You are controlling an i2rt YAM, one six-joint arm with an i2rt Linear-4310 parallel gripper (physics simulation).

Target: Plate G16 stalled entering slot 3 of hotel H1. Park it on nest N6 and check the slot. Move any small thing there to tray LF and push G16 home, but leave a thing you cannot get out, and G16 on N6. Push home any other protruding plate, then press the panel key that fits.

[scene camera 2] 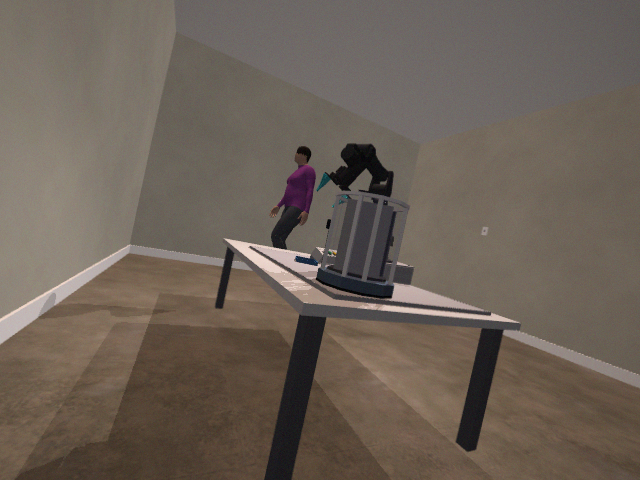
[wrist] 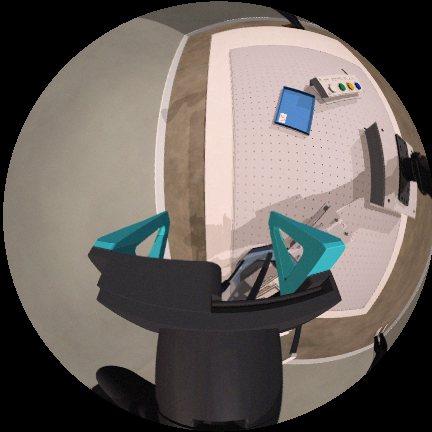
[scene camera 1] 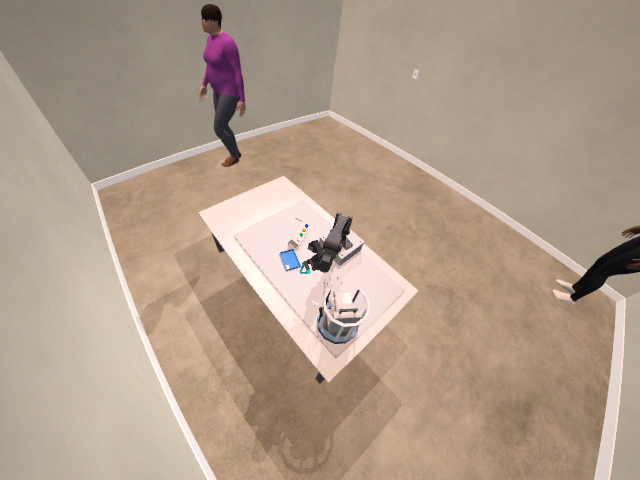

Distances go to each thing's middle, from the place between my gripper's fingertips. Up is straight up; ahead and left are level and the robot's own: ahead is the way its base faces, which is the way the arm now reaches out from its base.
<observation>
The round plate rack (scene camera 2: pixel 365 232) lies 80 mm behind my hand, 270 mm to the left of it and 140 mm below it. Also, from my hand: blue pad (wrist: pixel 298 107) 60 mm behind, 280 mm to the right, 300 mm below.
</observation>
